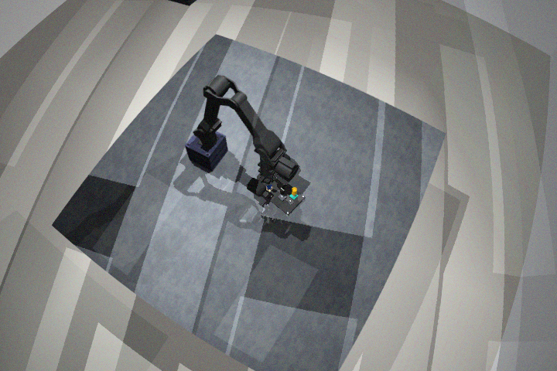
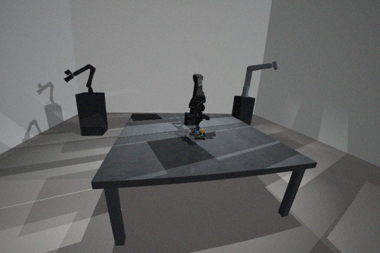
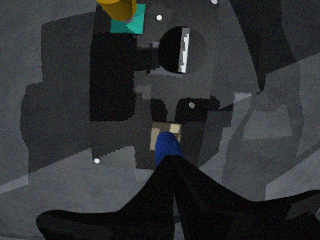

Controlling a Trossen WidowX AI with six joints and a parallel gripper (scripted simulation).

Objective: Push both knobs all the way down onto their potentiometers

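The blue knob is 1 cm below my gripper tip. Round my gripper tip: dark knob: 6 cm ahead, 1 cm to the right, 1 cm above.
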